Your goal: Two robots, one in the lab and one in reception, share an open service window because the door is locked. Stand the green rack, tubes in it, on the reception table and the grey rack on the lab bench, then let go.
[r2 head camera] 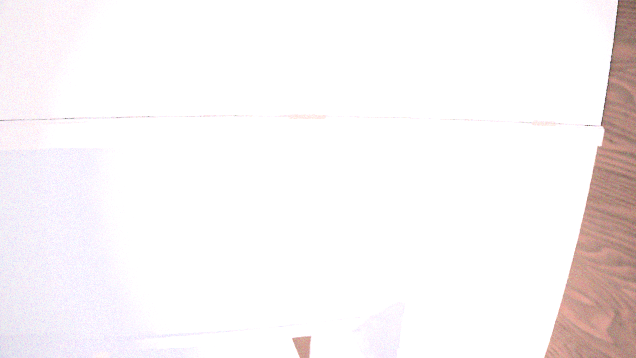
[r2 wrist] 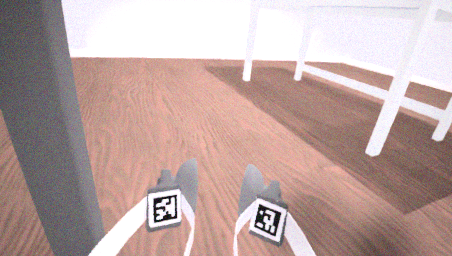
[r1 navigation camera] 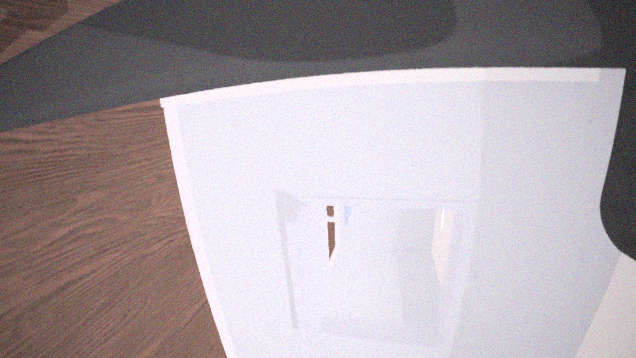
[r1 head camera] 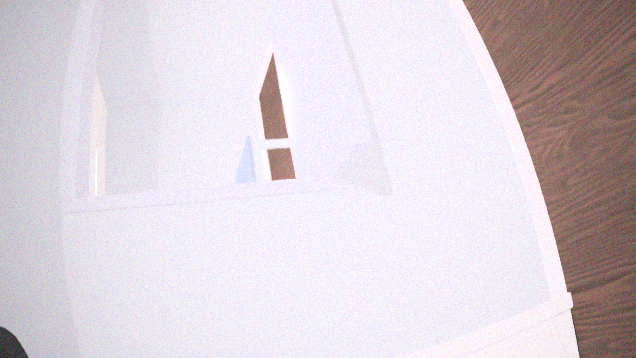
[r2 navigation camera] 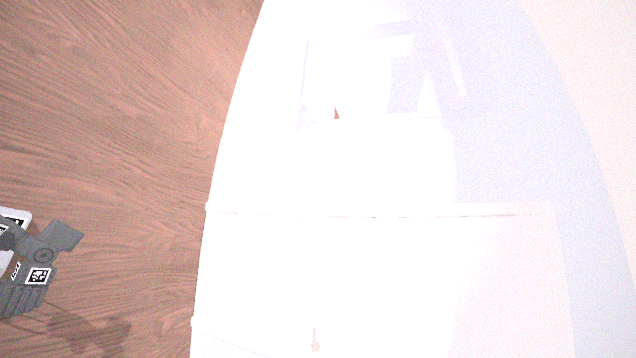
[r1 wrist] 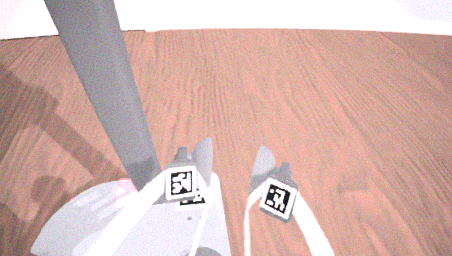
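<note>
Neither rack and no tube shows in any current view. My r1 gripper (r1 wrist: pixel 232 162) is open and empty above the wood floor in the r1 wrist view. My r2 gripper (r2 wrist: pixel 220 185) is open and empty above the floor in the r2 wrist view. The service window shows as an opening in the white wall, its sill (r1 head camera: pixel 200 193) (r1 navigation camera: pixel 380 200) visible in the r1 head and navigation views. Part of it shows, washed out, in both r2 upper views. A white table (r2 wrist: pixel 395 100) stands right in the r2 wrist view; whether it is the reception table is unclear.
A white door panel (r2 head camera: pixel 300 60) (r2 navigation camera: pixel 350 275) adjoins the window wall. r1's pale base (r1 wrist: pixel 150 225) lies below its gripper. r2's dark wrist (r2 navigation camera: pixel 42 255) shows at the left of its navigation view. A dark grey surface (r1 navigation camera: pixel 300 30) runs across the top of r1's navigation view.
</note>
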